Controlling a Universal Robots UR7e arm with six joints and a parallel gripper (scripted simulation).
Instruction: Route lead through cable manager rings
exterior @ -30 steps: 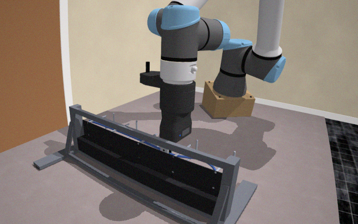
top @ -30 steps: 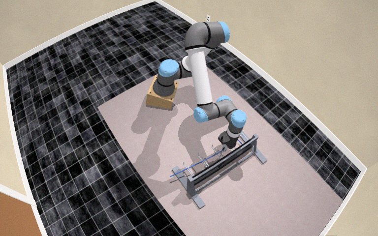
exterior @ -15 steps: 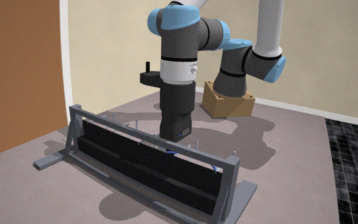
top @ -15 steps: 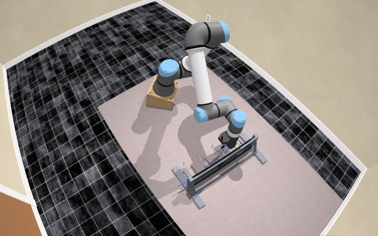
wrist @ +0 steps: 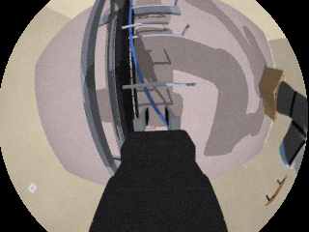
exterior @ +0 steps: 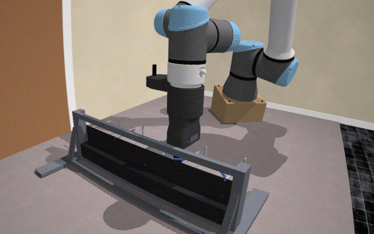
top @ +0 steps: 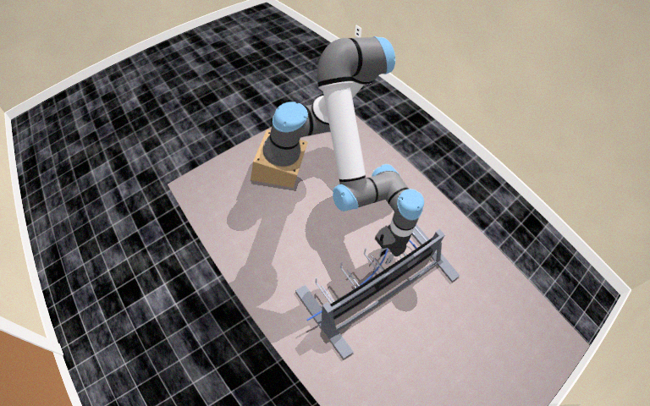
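The rack is 6 cm ahead of my hand, 5 cm to the right of it and 1 cm below it.
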